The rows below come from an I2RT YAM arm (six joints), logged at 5 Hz.
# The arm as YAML. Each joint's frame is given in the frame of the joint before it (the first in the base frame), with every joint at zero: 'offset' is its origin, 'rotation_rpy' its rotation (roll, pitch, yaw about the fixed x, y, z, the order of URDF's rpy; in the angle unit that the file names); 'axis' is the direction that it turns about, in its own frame. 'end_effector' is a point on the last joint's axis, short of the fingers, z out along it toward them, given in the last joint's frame.
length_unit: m
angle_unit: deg
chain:
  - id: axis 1
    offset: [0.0, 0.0, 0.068]
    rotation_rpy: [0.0, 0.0, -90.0]
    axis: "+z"
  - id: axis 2
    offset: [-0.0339, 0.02, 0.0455]
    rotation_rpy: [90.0, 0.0, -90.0]
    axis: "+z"
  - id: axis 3
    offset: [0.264, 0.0, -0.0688]
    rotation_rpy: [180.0, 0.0, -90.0]
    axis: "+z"
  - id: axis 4
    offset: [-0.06, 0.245, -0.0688]
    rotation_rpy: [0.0, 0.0, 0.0]
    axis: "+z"
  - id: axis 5
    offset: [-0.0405, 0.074, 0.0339]
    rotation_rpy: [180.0, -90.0, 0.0]
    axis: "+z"
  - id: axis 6
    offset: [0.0, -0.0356, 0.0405]
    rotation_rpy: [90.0, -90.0, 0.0]
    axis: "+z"
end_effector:
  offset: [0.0, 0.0, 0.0]
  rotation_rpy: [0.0, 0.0, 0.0]
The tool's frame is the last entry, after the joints.
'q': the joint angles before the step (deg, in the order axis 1, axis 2, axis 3, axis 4, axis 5, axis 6). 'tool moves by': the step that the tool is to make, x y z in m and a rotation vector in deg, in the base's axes. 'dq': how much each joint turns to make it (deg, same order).
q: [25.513 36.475 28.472 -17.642 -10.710 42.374]
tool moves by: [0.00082 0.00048 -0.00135 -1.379 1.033 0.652]
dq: [-0.026 0.826 0.489 -1.383 -0.250 -1.037]
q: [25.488 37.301 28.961 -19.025 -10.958 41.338]
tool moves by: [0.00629 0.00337 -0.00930 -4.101 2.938 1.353]
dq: [0.152 3.729 0.436 -1.649 0.168 -2.756]
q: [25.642 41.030 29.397 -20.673 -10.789 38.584]
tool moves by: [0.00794 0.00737 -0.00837 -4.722 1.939 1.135]
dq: [1.486 4.712 0.782 -0.346 2.194 -2.616]
